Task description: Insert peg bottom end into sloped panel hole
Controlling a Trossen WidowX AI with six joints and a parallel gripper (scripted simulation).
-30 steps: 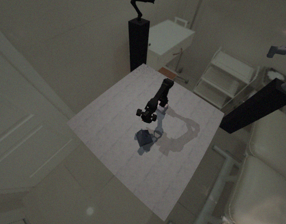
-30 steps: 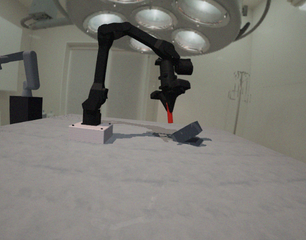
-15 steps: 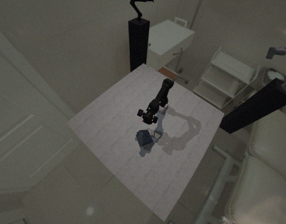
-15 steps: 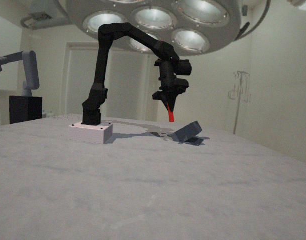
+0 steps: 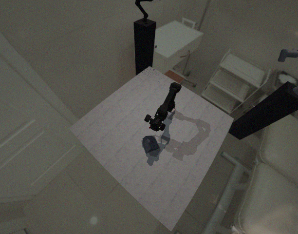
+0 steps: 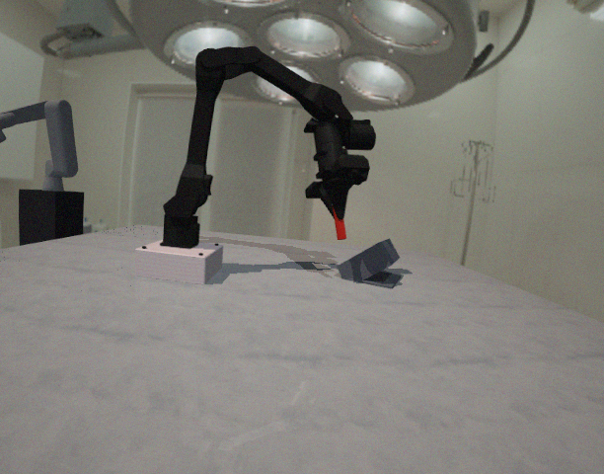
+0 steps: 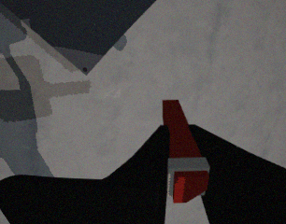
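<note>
Right now the sloped dark grey panel is 100 mm ahead of my gripper tip, 90 mm below it and 80 mm to the left of it. Round my gripper tip: red peg 20 mm above, 10 mm to the left.
</note>
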